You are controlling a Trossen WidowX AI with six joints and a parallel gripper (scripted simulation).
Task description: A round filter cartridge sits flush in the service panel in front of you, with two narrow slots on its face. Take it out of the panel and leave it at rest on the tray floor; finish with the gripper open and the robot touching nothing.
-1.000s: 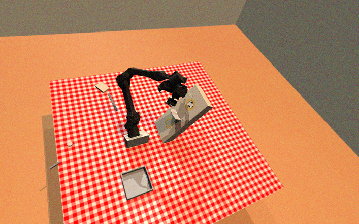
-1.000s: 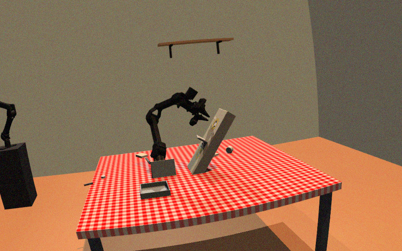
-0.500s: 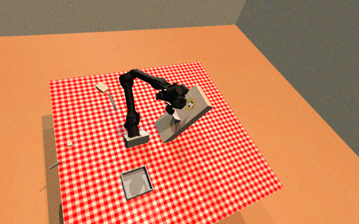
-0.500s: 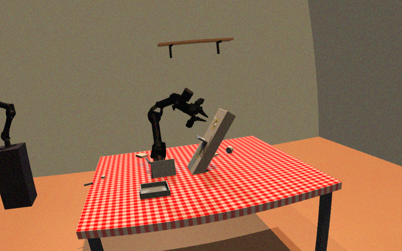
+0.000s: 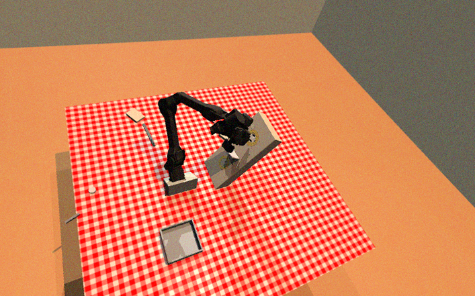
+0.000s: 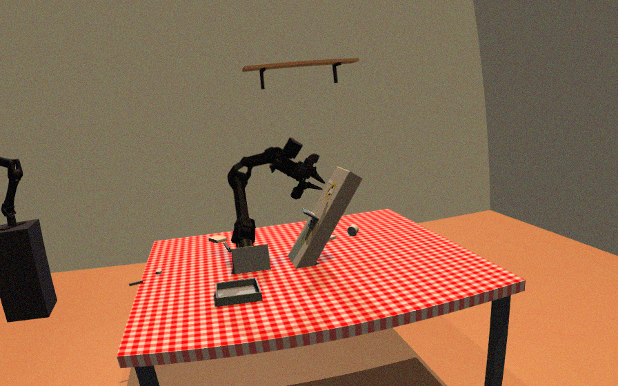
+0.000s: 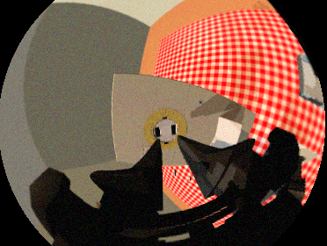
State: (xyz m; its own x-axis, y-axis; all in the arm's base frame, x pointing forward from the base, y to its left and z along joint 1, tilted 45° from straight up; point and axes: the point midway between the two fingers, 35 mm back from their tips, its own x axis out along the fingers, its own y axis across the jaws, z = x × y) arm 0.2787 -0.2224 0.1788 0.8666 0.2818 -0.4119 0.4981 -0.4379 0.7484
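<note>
My gripper tip is now 40 mm short of the round filter cartridge and 30 mm above it. The rest, counted from my gripper tip: grey tray 420 mm behind, 280 mm below, 240 mm to the right; service panel 100 mm below.
</note>
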